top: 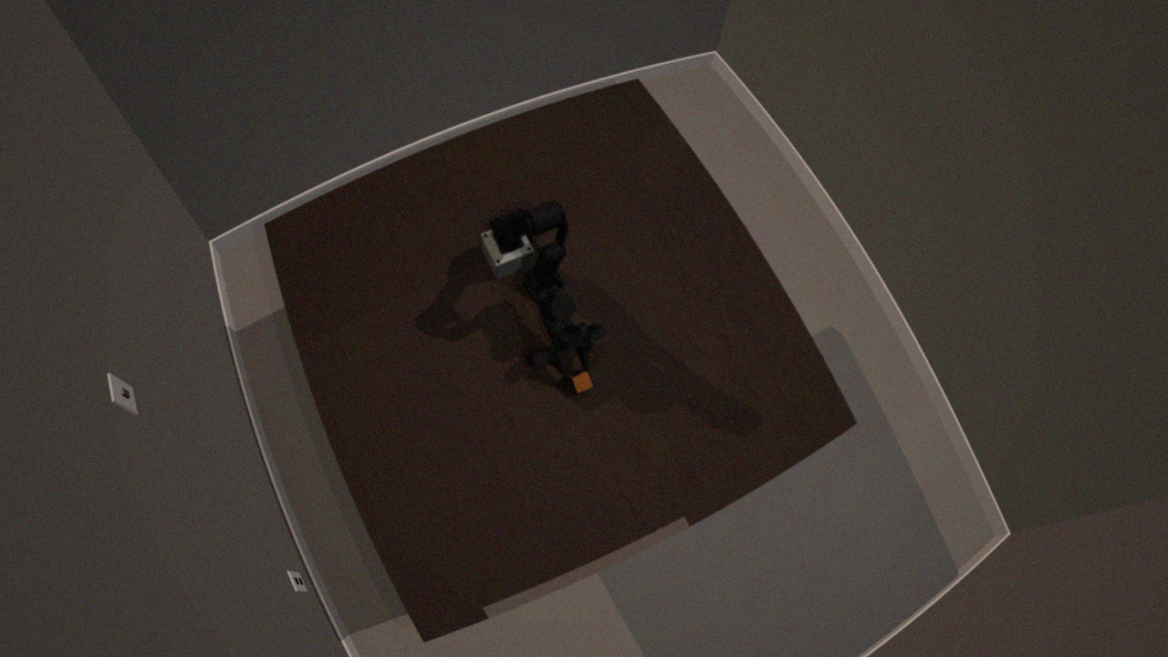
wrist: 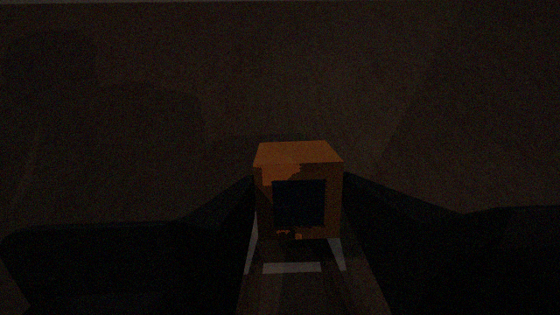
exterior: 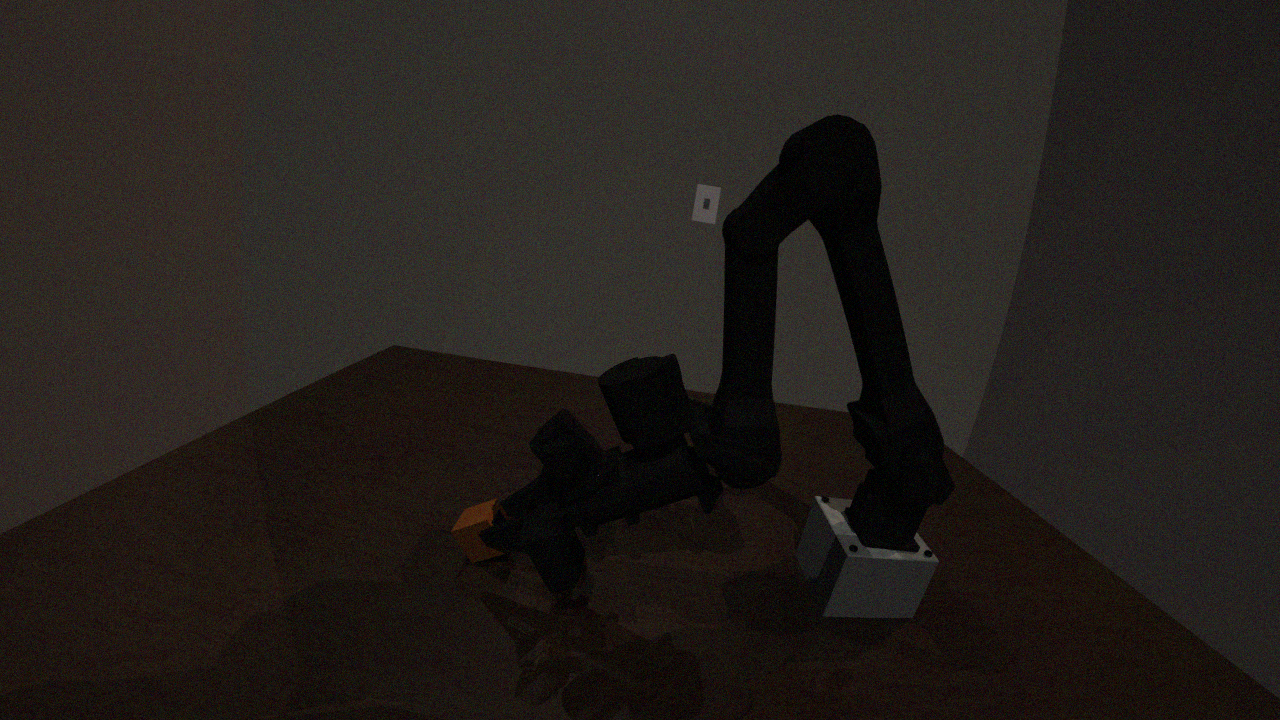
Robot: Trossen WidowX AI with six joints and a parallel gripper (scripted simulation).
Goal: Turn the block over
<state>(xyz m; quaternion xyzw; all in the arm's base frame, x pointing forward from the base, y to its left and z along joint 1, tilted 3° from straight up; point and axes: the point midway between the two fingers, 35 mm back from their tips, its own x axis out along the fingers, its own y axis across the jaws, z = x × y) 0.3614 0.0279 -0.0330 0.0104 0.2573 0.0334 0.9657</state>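
Right now my gripper tip is 10 mm past the orange block and 10 mm above it.
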